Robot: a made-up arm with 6 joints. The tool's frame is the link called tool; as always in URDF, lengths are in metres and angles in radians. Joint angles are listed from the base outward.
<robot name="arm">
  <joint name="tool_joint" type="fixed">
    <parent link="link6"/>
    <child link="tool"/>
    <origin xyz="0 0 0"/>
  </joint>
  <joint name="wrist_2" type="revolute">
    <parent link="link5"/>
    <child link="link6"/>
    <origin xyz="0 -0.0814 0"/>
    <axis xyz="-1 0 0"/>
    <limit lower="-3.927" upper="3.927"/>
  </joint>
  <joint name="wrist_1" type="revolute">
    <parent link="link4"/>
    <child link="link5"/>
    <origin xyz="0.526 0 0"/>
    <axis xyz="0 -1 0"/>
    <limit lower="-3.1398" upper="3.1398"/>
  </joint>
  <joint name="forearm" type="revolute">
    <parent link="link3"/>
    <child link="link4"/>
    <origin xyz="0 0 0"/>
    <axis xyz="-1 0 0"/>
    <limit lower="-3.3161" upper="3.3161"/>
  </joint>
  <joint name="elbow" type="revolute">
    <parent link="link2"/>
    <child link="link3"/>
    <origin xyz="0 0 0.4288"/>
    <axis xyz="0 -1 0"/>
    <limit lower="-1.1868" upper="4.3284"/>
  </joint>
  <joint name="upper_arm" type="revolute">
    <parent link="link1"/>
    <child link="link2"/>
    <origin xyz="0 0 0"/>
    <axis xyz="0 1 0"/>
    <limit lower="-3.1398" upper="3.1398"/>
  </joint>
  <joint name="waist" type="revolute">
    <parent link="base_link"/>
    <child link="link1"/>
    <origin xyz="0 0 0.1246"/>
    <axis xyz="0 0 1"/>
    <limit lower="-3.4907" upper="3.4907"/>
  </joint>
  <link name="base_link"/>
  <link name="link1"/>
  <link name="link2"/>
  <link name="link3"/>
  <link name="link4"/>
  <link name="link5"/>
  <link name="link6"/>
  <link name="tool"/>
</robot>
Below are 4 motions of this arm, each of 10 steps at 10 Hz.
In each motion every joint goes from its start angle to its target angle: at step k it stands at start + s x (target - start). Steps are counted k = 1, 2, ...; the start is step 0. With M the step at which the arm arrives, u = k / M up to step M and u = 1 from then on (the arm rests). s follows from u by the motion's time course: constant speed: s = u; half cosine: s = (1 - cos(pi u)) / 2; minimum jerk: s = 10 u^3 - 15 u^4 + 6 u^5.
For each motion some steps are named. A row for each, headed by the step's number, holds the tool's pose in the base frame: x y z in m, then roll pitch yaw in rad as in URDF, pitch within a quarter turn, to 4 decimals.
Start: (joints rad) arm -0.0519 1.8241 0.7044 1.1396 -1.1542 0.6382
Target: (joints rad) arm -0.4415 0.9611 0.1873 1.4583 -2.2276 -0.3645
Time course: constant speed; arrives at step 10
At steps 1, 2, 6, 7, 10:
1: 0.7288 -0.0982 -0.3768 3.1037 0.4579 -1.8699
2: 0.7447 -0.1267 -0.3286 -3.0614 0.3565 -1.9219
6: 0.7605 -0.2435 -0.1309 -2.5410 -0.0366 -2.1836
7: 0.7529 -0.2711 -0.0817 -2.3958 -0.1284 -2.2670
10: 0.7052 -0.3434 0.0604 -1.9094 -0.3716 -2.5773

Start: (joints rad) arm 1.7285 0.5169 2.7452 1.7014 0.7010 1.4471
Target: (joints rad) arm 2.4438 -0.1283 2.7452 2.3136 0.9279 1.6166
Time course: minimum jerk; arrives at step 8
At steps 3, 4, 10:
3: 0.0815 -0.2891 0.8243 0.4850 -0.6892 -2.2439
4: 0.1648 -0.3608 0.7770 0.2535 -0.6915 -2.0823
10: 0.4075 -0.4135 0.6314 -0.2927 -0.7489 -1.6332

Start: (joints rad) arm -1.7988 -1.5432 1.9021 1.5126 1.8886 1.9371
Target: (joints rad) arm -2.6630 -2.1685 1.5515 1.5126 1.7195 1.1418
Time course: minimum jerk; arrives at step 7
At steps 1, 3, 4, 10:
1: 0.2176 0.8783 -0.1077 -0.6605 -0.0415 -0.5645
3: 0.4485 0.7473 -0.2435 -0.4798 -0.0479 -0.8036
4: 0.5770 0.5967 -0.3434 -0.3422 -0.0457 -0.9882
10: 0.6640 0.3498 -0.4723 -0.1512 -0.0328 -1.2484

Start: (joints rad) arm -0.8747 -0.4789 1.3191 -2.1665 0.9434 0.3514
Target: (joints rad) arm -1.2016 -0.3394 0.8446 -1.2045 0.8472 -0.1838
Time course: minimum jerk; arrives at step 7
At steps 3, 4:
3: -0.0378 0.0940 1.0409 2.9887 -0.6631 -2.3250
4: -0.0003 -0.0016 1.0272 2.9210 -0.6796 -2.5332

